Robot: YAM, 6 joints.
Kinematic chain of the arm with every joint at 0, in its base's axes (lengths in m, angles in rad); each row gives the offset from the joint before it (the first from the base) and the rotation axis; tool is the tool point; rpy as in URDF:
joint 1: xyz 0 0 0.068 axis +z
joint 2: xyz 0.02 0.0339 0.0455 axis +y
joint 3: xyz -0.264 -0.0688 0 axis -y
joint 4: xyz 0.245 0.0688 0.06 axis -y
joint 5: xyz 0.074 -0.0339 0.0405 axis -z
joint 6: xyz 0.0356 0 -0.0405 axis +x
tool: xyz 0 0 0 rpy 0 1.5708 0
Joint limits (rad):
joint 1: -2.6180..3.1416
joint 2: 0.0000..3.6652
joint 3: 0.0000..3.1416
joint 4: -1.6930..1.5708
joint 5: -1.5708..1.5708
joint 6: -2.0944..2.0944
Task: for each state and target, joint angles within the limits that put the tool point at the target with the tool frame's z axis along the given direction. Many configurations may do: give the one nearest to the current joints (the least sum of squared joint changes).
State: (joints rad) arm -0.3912 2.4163 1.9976 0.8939 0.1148 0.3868
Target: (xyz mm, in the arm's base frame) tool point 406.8 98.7 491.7 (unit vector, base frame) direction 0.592 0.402 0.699
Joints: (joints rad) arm 0.2154 1.8629 1.8097 0.8642 -0.2693 0.3868
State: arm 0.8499 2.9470 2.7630 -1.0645 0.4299 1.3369
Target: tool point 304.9 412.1 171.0 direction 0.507 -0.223 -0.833
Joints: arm 0.9716 2.6220 2.4992 -1.3264 0.5755 1.3369
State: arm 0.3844 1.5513 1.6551 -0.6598 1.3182 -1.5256
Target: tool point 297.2 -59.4 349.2 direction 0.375 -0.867 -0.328
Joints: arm -0.1002 1.3980 1.2782 -0.4998 0.9705 -1.5256
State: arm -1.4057 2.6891 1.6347 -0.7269 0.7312 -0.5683
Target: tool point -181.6 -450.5 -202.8 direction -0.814 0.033 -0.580
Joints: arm -1.8967 3.2903 2.2107 -0.1147 0.8974 -0.5683
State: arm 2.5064 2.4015 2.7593 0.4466 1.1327 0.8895
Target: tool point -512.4 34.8 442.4 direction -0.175 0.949 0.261
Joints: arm 3.1396 2.5296 2.7261 0.7787 1.2499 0.8895
